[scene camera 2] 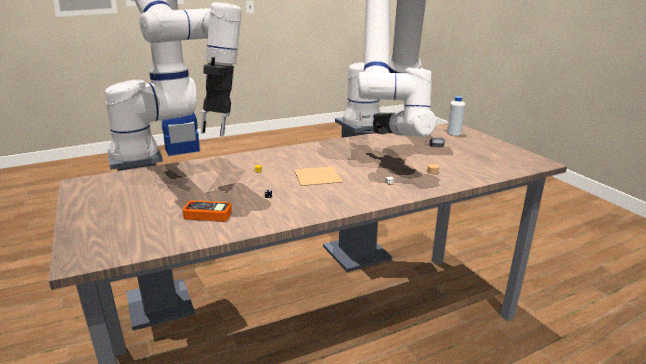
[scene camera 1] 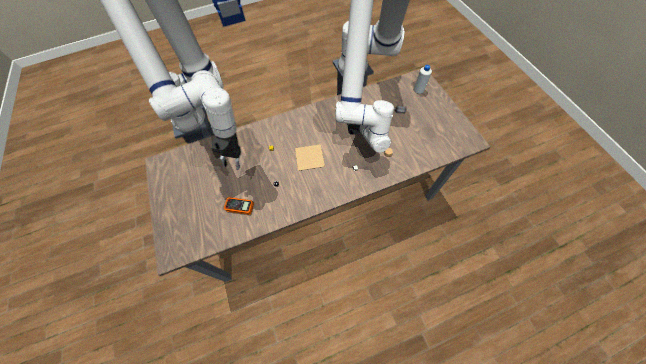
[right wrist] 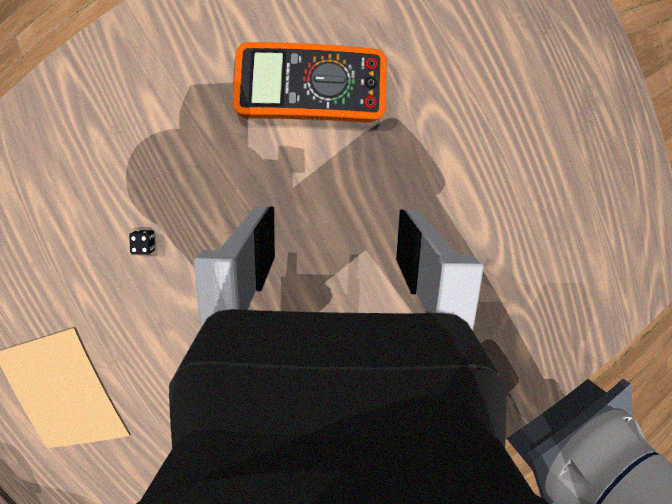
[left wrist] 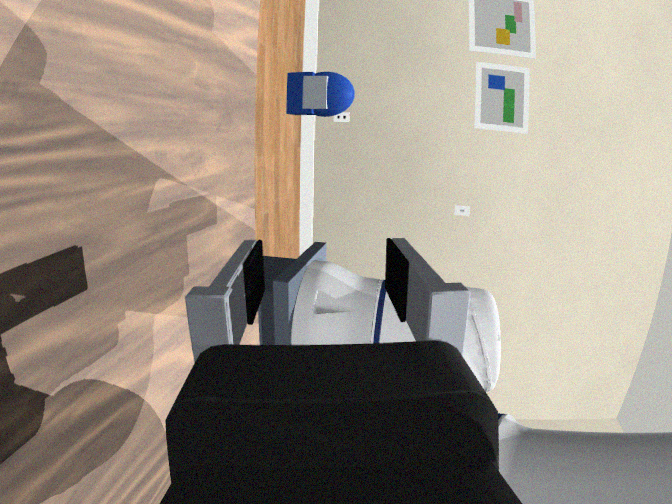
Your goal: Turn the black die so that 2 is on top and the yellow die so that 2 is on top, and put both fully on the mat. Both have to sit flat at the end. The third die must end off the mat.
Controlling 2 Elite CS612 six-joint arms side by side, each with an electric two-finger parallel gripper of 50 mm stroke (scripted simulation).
Labels:
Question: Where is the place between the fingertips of my right gripper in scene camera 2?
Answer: At 212, 134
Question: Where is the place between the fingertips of my right gripper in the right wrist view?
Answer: At 336, 233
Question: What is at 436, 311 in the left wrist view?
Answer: My left gripper.

